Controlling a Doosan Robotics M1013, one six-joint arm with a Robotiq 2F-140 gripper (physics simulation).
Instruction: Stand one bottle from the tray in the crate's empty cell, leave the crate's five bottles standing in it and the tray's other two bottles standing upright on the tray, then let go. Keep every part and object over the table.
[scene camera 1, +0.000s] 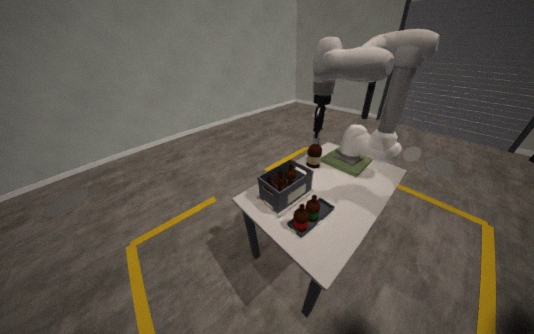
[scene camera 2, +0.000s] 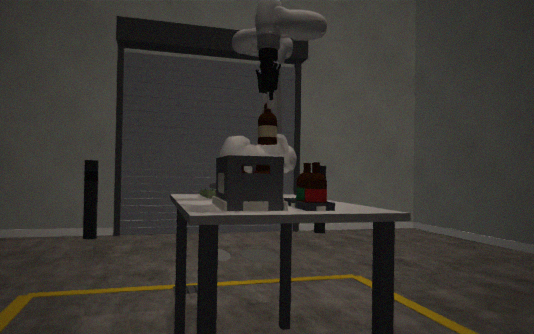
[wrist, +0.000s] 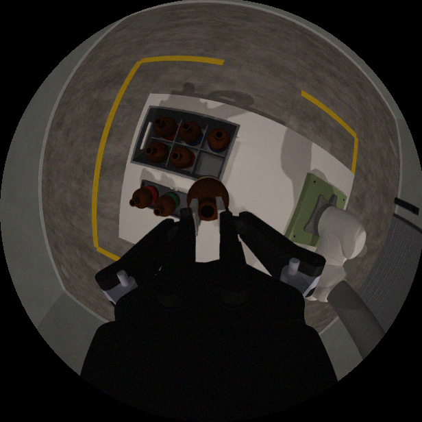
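Seen in the pictures: gripper, fingertip midpoint: (scene camera 1: 316, 142) (scene camera 2: 267, 109); arm's base at its link origin: (scene camera 1: 348, 158).
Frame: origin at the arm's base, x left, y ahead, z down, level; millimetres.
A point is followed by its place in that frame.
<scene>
My gripper (scene camera 1: 317, 138) @(x 72, y 529, z -333 mm) (scene camera 2: 269, 99) @(x 72, y 529, z -333 mm) (wrist: 207, 206) is shut on the neck of a brown bottle with a cream label (scene camera 1: 314, 156) @(x 97, y 559, z -274 mm) (scene camera 2: 267, 131) @(x 67, y 568, z -244 mm) (wrist: 206, 187). The bottle hangs upright, higher than the crate's rim in scene camera 2, beyond the crate's end on the arm-base side. The grey crate (scene camera 1: 286, 201) @(x 80, y 729, z -42 mm) (scene camera 2: 250, 186) @(x -23, y 792, z -43 mm) (wrist: 231, 150) holds five standing bottles; its empty cell (wrist: 210, 164) is the corner nearest the held bottle in the wrist view. A red-label bottle (scene camera 1: 301, 220) @(x 234, y 766, z -64 mm) (scene camera 2: 316, 194) @(x 200, y 778, z -19 mm) (wrist: 144, 197) and a green-label bottle (scene camera 1: 313, 210) @(x 227, y 676, z -64 mm) (scene camera 2: 301, 192) @(x 175, y 677, z -20 mm) (wrist: 166, 205) stand upright on the dark tray (scene camera 1: 326, 207) @(x 210, y 534, z 29 mm) (scene camera 2: 328, 205) @(x 239, y 786, z 17 mm).
The white table (scene camera 1: 350, 220) @(x 350, y 502, z 34 mm) (scene camera 2: 360, 212) @(x 327, y 845, z 34 mm) (wrist: 260, 165) carries the crate and tray side by side. The white arm base (scene camera 1: 356, 142) @(x 61, y 65, z -184 mm) (wrist: 341, 232) stands on a green plate (scene camera 1: 345, 166) @(x 57, y 133, z -5 mm) (wrist: 300, 205) at the table's other end. Crate walls and bottle necks stand up beside the empty cell.
</scene>
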